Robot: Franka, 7 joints.
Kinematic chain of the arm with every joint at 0, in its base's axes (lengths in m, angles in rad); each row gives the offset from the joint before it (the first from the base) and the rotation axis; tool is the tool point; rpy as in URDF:
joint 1: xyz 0 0 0.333 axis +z
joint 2: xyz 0 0 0 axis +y
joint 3: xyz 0 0 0.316 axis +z
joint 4: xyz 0.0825 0 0 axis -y
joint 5: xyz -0.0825 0 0.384 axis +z
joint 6: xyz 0 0 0 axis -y
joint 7: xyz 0.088 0 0 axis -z
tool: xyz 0 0 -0.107 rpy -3.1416 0 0
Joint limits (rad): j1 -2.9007..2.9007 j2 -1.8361..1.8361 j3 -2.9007..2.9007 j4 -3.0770..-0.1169 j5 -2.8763..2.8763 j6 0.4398..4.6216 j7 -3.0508..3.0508
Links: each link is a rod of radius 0.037 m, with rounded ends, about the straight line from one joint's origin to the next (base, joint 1, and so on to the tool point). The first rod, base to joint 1, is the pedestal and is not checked.
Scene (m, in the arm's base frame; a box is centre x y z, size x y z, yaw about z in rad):
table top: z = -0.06
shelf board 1: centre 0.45 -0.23 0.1 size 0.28 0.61 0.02 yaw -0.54
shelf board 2: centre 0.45 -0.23 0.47 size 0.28 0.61 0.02 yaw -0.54
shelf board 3: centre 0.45 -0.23 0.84 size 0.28 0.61 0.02 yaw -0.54
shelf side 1: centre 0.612 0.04 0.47 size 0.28 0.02 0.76 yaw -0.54
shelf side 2: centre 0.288 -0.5 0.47 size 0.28 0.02 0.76 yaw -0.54
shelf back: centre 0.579 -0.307 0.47 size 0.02 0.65 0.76 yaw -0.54
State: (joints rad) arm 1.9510 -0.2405 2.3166 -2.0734 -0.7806 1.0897 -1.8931
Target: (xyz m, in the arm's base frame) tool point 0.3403 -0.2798 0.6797
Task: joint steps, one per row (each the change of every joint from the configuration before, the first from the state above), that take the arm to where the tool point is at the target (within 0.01 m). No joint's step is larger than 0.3 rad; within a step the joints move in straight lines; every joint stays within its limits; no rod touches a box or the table.
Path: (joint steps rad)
1: -0.2692 -0.0661 -0.2976 -0.0117 -0.0234 -0.0378 0.0000
2: -0.2692 -0.0661 -0.2976 -0.0118 -0.0234 -0.0378 0.0000
3: -0.2691 -0.0660 -0.2976 -0.0117 -0.0233 -0.0378 0.0000
4: -0.2692 -0.0661 -0.2976 -0.0117 -0.0234 -0.0379 0.0000
5: -0.2692 -0.0661 -0.2976 -0.0118 -0.0234 -0.0378 0.0000
6: -0.2692 -0.0661 -0.2976 -0.0117 -0.0234 -0.0378 0.0000
7: -0.2692 -0.0660 -0.2977 -0.0118 -0.0234 -0.0378 0.0000
8: -0.2692 -0.0661 -0.2976 -0.0117 -0.0233 -0.0378 0.0000
9: 0.0250 0.2524 -0.0744 0.1672 -0.0966 0.1708 0.0000
10: 0.0249 0.2524 -0.0744 0.1672 -0.0965 0.1709 0.0000

